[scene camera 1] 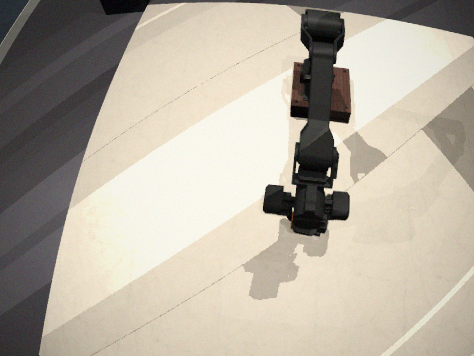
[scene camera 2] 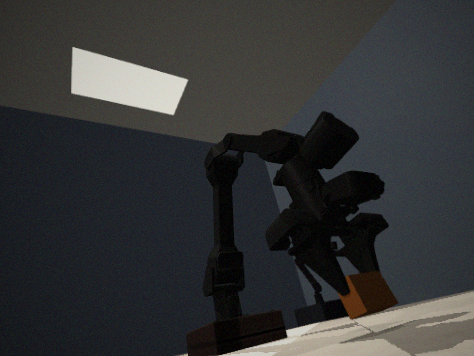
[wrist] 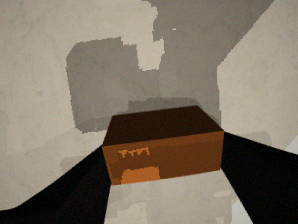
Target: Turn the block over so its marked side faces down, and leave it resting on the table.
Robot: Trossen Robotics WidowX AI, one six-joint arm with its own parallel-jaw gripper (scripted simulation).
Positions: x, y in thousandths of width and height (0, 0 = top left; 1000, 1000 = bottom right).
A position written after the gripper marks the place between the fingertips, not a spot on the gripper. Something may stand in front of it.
The gripper shows in scene camera 1 (642, 619), in scene camera 2 (769, 819) and in the wrist view (542, 641).
